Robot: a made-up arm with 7 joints.
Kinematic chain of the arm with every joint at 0, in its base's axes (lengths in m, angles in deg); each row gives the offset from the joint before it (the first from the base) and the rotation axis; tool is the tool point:
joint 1: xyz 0 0 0.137 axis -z
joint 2: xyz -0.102 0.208 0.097 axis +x
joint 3: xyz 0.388 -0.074 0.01 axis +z
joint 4: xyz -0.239 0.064 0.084 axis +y
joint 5: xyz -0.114 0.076 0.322 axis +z
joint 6: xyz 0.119 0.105 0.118 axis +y
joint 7: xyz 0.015 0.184 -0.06 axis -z
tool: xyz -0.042 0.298 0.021
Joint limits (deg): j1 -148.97..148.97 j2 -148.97..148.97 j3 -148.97..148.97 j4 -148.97..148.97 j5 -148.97..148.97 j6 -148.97..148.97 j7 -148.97..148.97
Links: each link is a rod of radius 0.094 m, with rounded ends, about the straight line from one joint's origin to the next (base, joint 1, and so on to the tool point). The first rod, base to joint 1, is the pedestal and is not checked.
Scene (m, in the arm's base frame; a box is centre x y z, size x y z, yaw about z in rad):
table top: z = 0
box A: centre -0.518 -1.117 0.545 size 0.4 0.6 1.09 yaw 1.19
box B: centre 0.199 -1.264 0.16 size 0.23 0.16 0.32 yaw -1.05
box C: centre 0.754 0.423 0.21 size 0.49 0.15 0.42 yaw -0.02
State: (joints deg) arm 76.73 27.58 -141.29 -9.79 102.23 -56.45 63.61
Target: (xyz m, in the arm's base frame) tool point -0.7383 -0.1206 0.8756
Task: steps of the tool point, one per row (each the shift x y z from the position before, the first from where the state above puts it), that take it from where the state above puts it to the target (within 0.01 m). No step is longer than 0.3 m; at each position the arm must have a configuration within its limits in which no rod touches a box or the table.
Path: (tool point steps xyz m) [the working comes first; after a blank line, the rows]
Joints at the target: 119.53 38.38 -148.97 48.90 111.06 -73.35 76.32
Straight joint move there: touches box A.

1: -0.1678 0.0913 0.1153
2: -0.1880 0.1394 0.0765
3: -0.1837 0.1848 0.0201
4: -0.1479 0.2186 -0.0433
5: -0.0832 0.2305 -0.1010
6: -0.1693 -0.0213 -0.0008
7: -0.1519 0.0689 -0.0398
8: -0.0895 0.1434 -0.0561

